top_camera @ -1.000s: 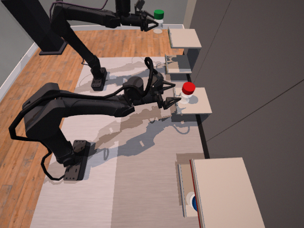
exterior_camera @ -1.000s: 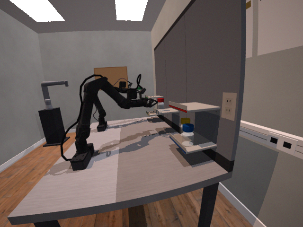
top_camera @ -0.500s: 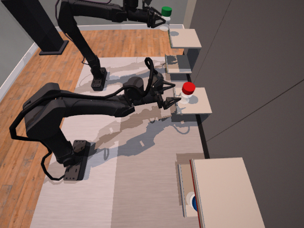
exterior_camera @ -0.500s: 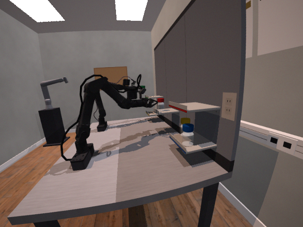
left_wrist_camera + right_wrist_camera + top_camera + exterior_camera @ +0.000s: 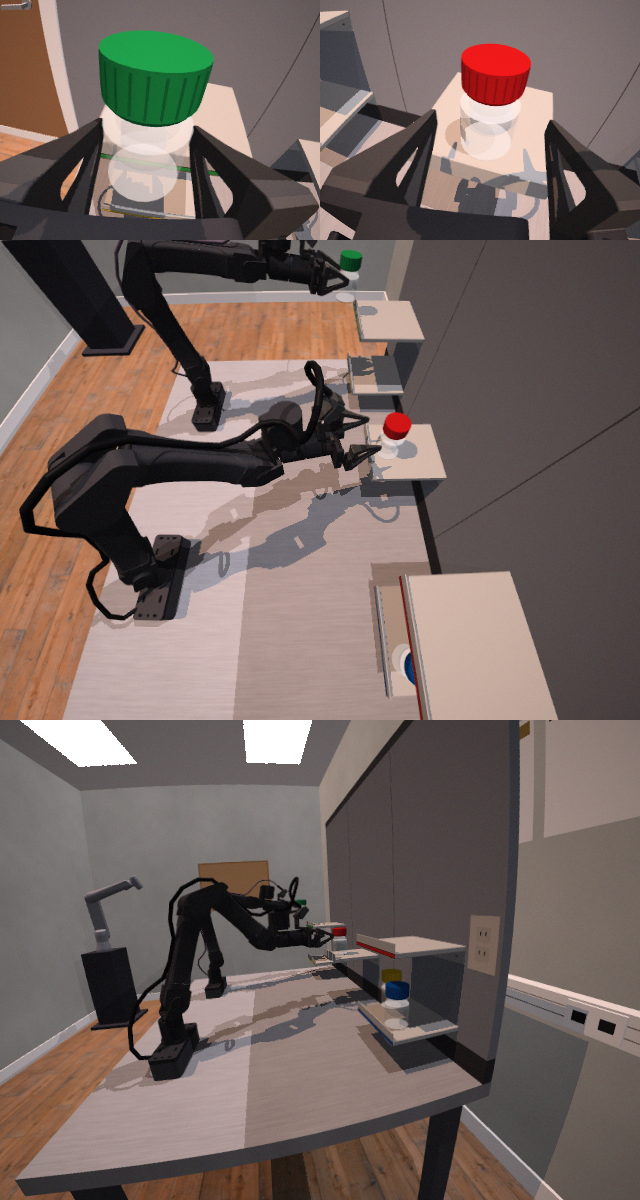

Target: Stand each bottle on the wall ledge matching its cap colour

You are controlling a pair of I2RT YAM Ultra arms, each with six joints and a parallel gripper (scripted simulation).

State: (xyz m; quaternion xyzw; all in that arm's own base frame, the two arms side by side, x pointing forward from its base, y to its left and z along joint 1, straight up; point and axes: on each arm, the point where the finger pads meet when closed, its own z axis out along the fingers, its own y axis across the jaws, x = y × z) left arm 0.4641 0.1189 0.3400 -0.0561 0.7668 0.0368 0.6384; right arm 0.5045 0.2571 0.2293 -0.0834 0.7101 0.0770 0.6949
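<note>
My right hand is 50 mm short of the red-capped bottle, 10 mm to the right of it and 30 mm above it. The rest, counted from my right hand: grey wall panel: 200 mm ahead, 30 mm to the left, 170 mm above; then blue-capped bottle: 60 mm ahead, 430 mm to the right, 130 mm below; then yellow-capped bottle: 100 mm ahead, 320 mm to the right, 130 mm below.
</note>
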